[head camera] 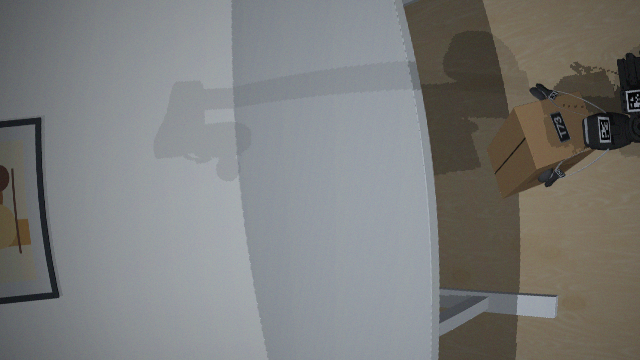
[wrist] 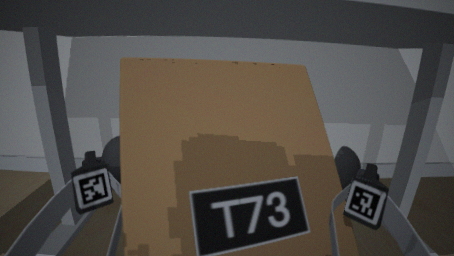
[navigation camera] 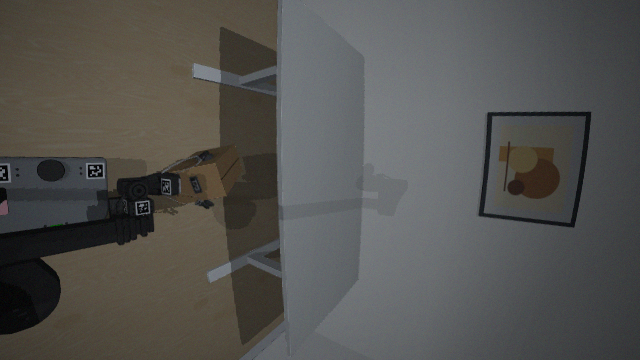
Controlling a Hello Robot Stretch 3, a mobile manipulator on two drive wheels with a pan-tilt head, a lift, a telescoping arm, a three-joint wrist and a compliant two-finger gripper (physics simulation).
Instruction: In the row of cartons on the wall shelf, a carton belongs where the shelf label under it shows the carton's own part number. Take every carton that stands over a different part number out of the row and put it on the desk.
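Pixels of known places: gripper, fingertip midpoint: point(head camera: 536, 134) point(wrist: 232, 162) point(navigation camera: 212, 180); robot's base, origin of the base link: point(navigation camera: 52, 169).
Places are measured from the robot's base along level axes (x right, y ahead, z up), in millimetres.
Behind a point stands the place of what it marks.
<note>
A brown carton marked T73 point(head camera: 532, 120) @[x 406, y -46, z 589 mm] point(navigation camera: 212, 175) @[x 393, y 0, z 596 mm] point(wrist: 215, 100) @[x 393, y -11, z 591 mm] is between the two fingertips of my gripper point(head camera: 545, 134) @[x 425, y -22, z 539 mm] point(navigation camera: 204, 180) @[x 425, y -22, z 539 mm] point(wrist: 232, 162) @[x 425, y -22, z 539 mm], which is shut on its two sides. The carton is off the floor, in front of the white desk point(head camera: 330, 210) @[x 876, y 118, z 720 mm] point(navigation camera: 320, 140) @[x 827, y 146, z 720 mm] point(wrist: 225, 20) @[x 843, y 9, z 695 mm]. In the wrist view the desk's front edge runs above the carton's top, and the space under the desk shows behind it. The wall shelf, its labels and the other cartons do not show in these views.
White desk legs point(head camera: 535, 306) point(navigation camera: 207, 73) point(wrist: 45, 115) @[x 892, y 557, z 437 mm] stand under the desk at both sides. My base point(navigation camera: 75, 195) @[x 64, y -89, z 160 mm] is on the wooden floor in front of it. A framed picture point(head camera: 46, 210) @[x 1366, y 88, z 1409 mm] point(navigation camera: 485, 165) @[x 1344, y 78, z 1415 mm] hangs on the wall behind the desk.
</note>
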